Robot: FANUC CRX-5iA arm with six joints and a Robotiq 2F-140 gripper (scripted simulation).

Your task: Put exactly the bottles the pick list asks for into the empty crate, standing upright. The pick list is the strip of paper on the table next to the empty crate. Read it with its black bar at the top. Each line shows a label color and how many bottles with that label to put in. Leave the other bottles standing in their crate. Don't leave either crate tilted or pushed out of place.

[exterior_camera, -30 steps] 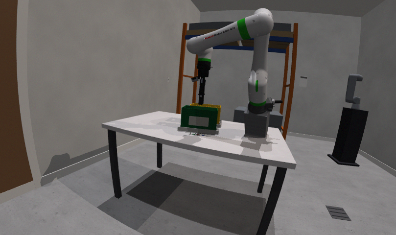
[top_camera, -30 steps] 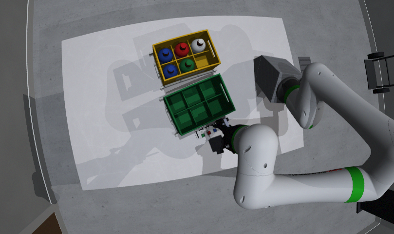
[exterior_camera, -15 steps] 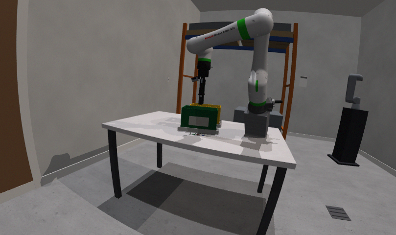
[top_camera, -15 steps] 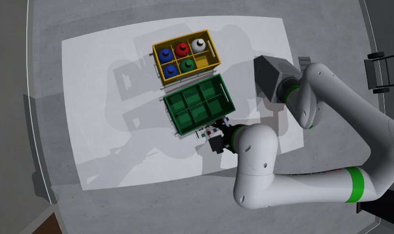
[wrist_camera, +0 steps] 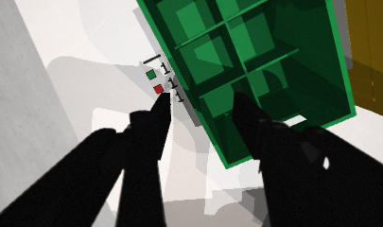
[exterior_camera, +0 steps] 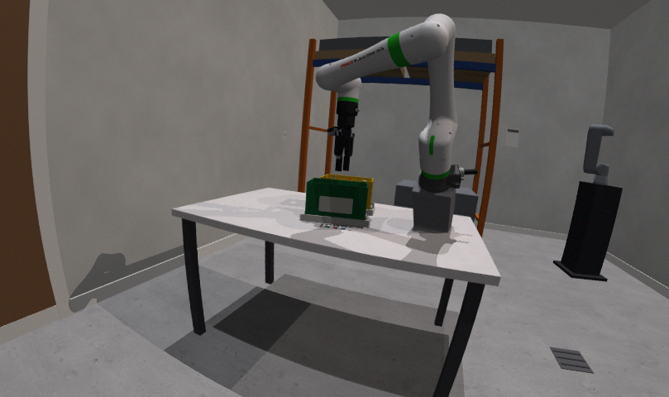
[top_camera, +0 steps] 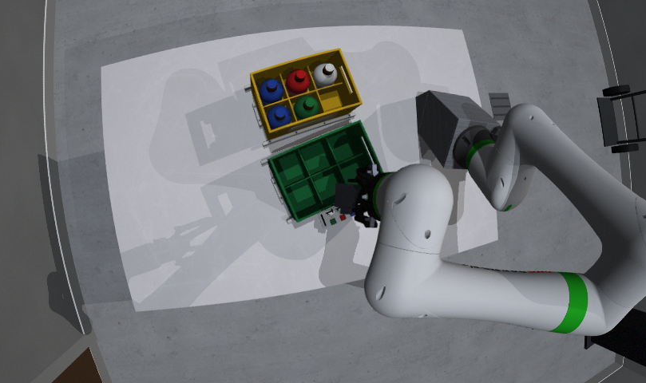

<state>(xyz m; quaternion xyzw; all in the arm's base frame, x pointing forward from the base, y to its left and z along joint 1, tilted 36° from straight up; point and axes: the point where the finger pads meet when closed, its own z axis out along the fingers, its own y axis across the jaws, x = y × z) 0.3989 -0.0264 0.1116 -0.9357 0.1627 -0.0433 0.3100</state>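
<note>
My hand is 3 cm short of the green-label bottle, 27 cm to the left of it and 18 cm above it. Also, from my hand: yellow crate (4 cm ahead, 31 cm to the right, 18 cm below); then pick list (2 cm behind, 7 cm to the left, 27 cm below); then green crate (3 cm ahead, 7 cm to the right, 18 cm below).
</note>
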